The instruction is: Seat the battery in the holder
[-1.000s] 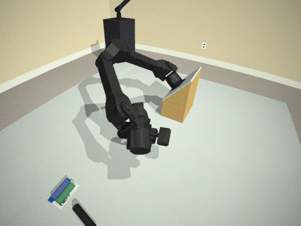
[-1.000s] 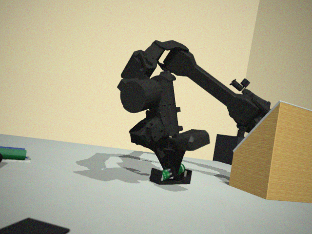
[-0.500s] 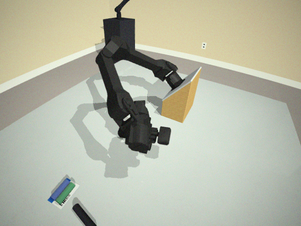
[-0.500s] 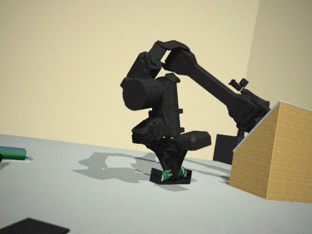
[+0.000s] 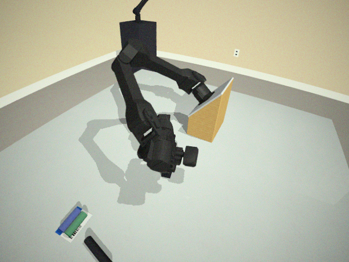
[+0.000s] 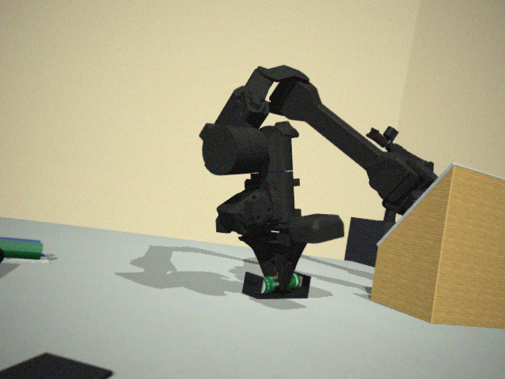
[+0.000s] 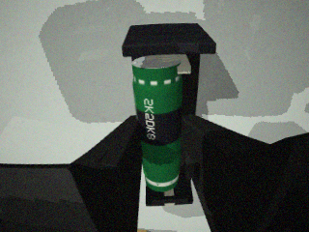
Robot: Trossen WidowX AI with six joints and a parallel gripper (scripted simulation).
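The battery lies 10 mm above my gripper tip.
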